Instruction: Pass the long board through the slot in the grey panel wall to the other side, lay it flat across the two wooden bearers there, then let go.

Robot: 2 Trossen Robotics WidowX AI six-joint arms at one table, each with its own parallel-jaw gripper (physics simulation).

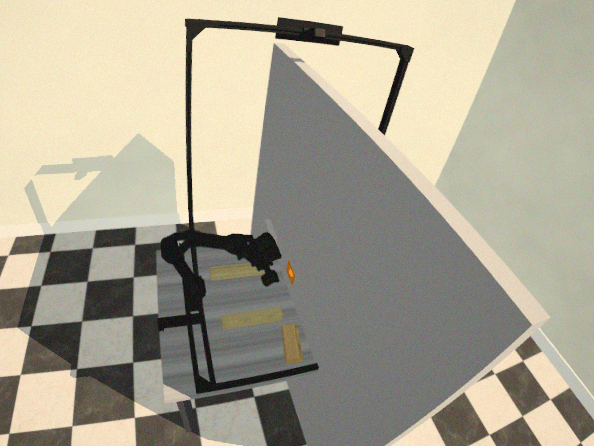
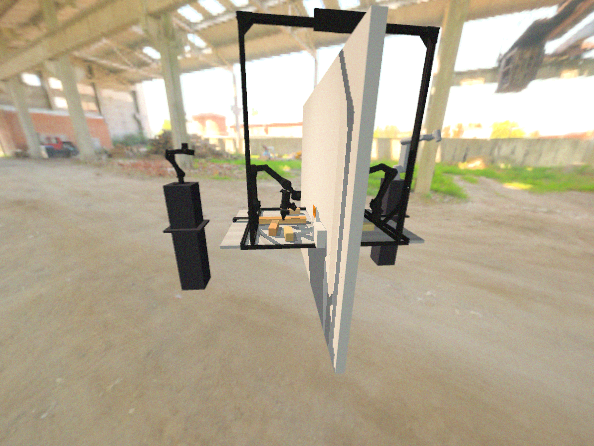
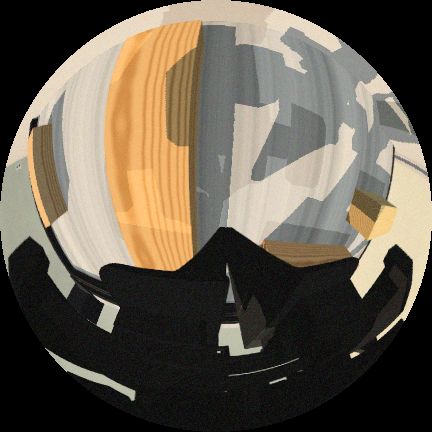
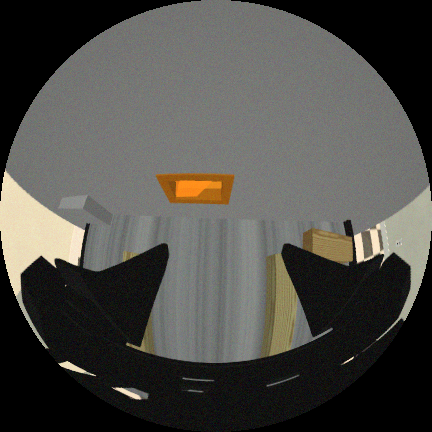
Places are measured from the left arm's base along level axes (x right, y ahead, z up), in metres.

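Pixels of known places: left gripper, fingertip midpoint: [image 2: 283,220] [image 3: 224,232]; right gripper, fingertip midpoint: [image 1: 275,273] [image 4: 227,250]; right arm's base at its link origin: [image 1: 193,304] [image 2: 375,219] [image 4: 216,393].
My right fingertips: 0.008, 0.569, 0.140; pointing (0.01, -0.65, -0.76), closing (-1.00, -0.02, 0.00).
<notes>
Ahead of a thing's pixels: the offset from my right fingertips to its top centre, as dx, dy, dz. "spot": to the spot under its first point.
The long wooden board {-0.037, -0.357, -0.123} [image 3: 153,141] [image 2: 285,219] lies flat on the table on the left arm's side of the grey panel wall [image 1: 362,265] [image 2: 335,155] [image 4: 217,100]. My left gripper [image 3: 224,232] [image 2: 282,215] is shut and empty, with its tips just beside the board's right edge. The orange-framed slot {spot: +0.072, -0.085, -0.053} [image 4: 169,189] [image 1: 290,272] [image 2: 314,211] sits low in the wall. My right gripper [image 4: 227,250] [image 1: 270,278] is open and empty and faces the slot from close by. Two wooden bearers {+0.149, +0.126, -0.115} [image 1: 235,271] {-0.114, +0.116, -0.115} [image 1: 251,318] [image 4: 280,306] lie on the right arm's table.
A third wooden block {-0.261, -0.013, -0.121} [image 1: 292,342] [image 4: 326,239] lies near the wall on the right arm's side. Small wooden blocks {+0.250, -0.334, -0.109} [image 3: 370,219] {+0.140, -0.421, -0.109} [image 3: 306,252] [image 2: 273,228] [image 2: 289,233] lie near the left gripper. A black frame [image 1: 190,133] [image 2: 244,133] spans the table.
</notes>
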